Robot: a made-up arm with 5 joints.
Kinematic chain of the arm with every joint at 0, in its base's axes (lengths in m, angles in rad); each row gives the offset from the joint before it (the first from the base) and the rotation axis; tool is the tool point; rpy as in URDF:
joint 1: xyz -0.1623 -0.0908 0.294 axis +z
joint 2: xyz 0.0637 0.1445 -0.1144 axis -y
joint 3: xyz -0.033 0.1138 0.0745 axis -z
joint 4: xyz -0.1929 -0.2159 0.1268 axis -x
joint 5: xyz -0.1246 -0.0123 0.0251 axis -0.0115 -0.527 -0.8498
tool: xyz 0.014 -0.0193 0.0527 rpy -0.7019 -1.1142 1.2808
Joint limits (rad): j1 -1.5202..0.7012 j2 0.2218..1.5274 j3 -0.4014..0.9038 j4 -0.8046..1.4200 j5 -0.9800..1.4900
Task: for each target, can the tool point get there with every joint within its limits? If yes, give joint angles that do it. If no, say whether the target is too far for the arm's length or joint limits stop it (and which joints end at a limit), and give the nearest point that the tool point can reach.
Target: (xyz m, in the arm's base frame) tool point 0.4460 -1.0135 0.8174
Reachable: no: too far | nearest point -0.2280 -0.3294 0.3613 | short by 1.063 m
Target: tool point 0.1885 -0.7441 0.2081
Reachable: no: joint limits stop it (at a limit: joint 1, joint 3, joint 4) | nearest point -0.2660 -0.3634 0.2214 | short by 0.593 m
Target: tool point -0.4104 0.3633 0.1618
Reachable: yes | joints -0.6414 0.5261 0.5849 -0.5287 0.8528
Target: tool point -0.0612 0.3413 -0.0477
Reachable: yes | joints -1.3190 1.0571 0.4775 0.2793 0.3987
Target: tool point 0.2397 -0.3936 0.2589
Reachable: no: joint limits stop it (at a limit: joint 1, joint 2, joint 3, joint 4) | nearest point -0.2162 -0.3103 0.3621 | short by 0.475 m
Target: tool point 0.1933 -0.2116 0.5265
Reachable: no: joint limits stop it (at a limit: joint 1, joint 2, joint 3, joint 4) | nearest point -0.2168 -0.2881 0.3677 | short by 0.446 m
